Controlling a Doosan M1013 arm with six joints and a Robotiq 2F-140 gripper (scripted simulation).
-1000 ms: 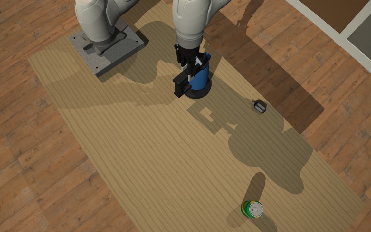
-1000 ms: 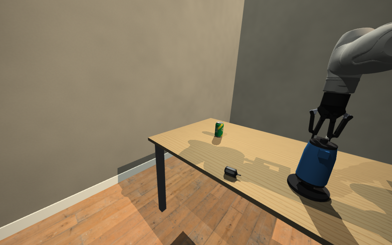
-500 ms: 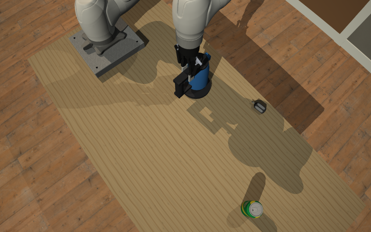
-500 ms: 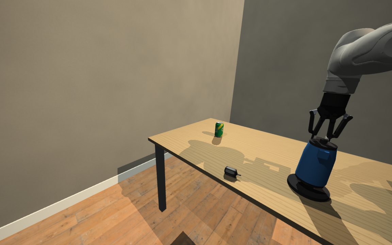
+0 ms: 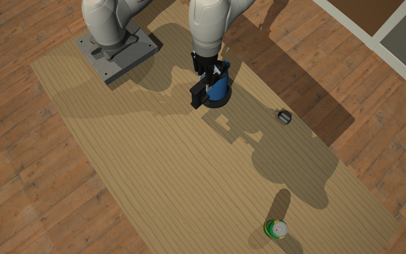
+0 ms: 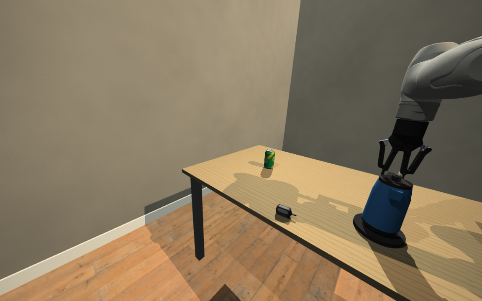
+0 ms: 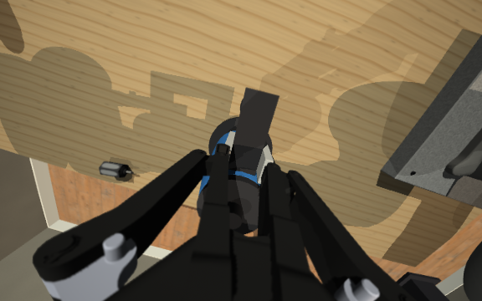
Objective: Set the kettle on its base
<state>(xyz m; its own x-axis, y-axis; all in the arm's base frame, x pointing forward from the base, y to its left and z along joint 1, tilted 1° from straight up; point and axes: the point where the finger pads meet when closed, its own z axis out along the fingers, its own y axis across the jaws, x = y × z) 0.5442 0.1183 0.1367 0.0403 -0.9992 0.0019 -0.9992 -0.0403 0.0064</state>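
Right now my hand is 30 mm to the right of the blue kettle and 60 mm above it. Round my hand: green soda can: 580 mm ahead, 170 mm to the right, 120 mm below; then round black base: 60 mm to the left, 170 mm below; then small dark object: 290 mm ahead, 210 mm to the left, 160 mm below.
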